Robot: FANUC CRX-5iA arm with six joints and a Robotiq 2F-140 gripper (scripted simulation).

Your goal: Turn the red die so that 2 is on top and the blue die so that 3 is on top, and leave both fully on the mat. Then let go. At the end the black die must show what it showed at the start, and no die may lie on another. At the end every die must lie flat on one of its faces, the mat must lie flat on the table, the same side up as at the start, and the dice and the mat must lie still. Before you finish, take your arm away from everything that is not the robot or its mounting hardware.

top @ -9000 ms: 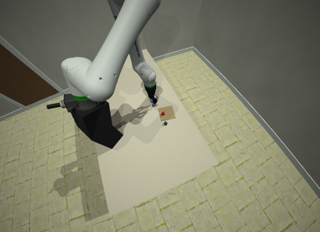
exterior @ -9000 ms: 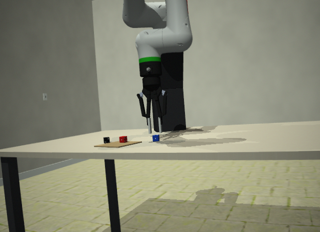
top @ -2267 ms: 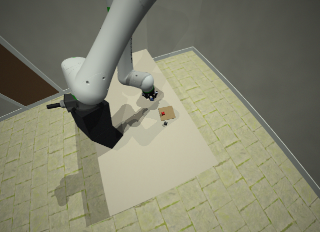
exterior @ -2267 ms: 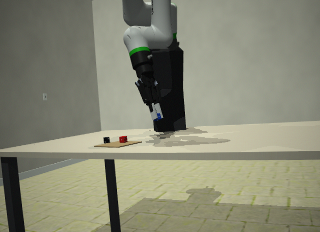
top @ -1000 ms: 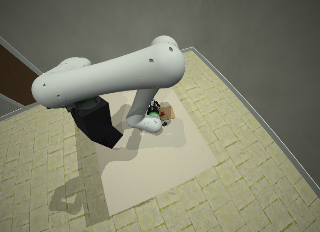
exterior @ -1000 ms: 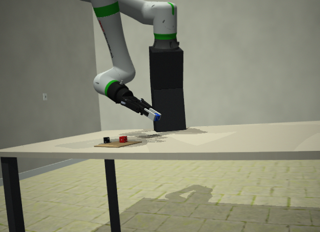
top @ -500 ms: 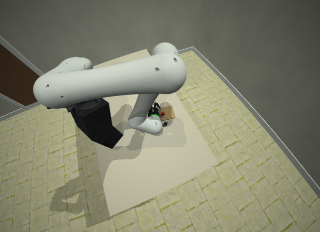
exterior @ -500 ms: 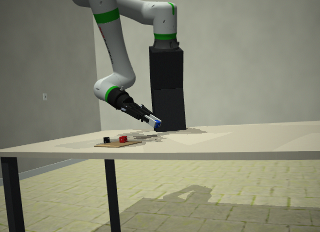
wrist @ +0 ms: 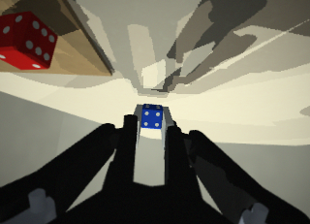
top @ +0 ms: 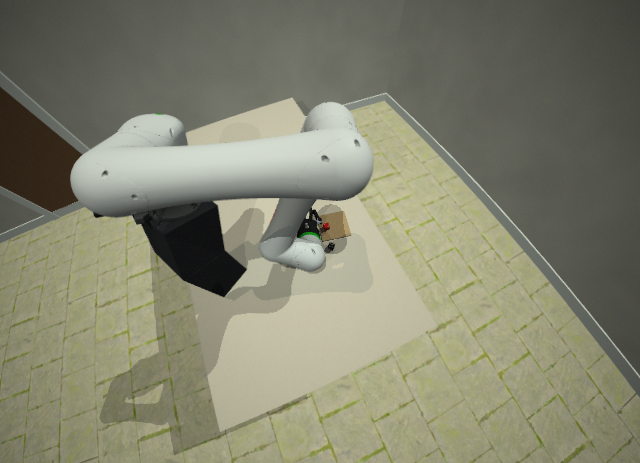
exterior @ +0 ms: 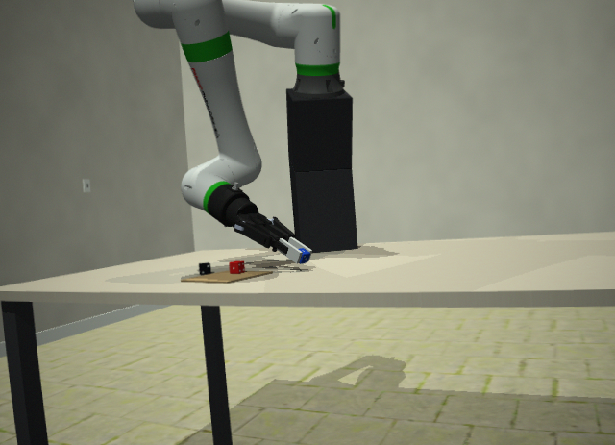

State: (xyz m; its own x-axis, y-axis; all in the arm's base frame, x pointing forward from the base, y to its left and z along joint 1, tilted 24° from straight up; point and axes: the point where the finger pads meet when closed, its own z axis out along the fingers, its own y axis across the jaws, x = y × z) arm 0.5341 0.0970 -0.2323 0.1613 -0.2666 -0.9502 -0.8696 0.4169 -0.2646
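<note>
The blue die lies 20 mm to the left of my hand, 10 mm below it and 10 mm ahead of it. Round my hand: red die (120 mm to the right, 40 mm ahead, 30 mm below); then black die (220 mm to the right, 30 mm below, 10 mm ahead); then brown mat (130 mm to the right, 80 mm ahead, 40 mm below).
</note>
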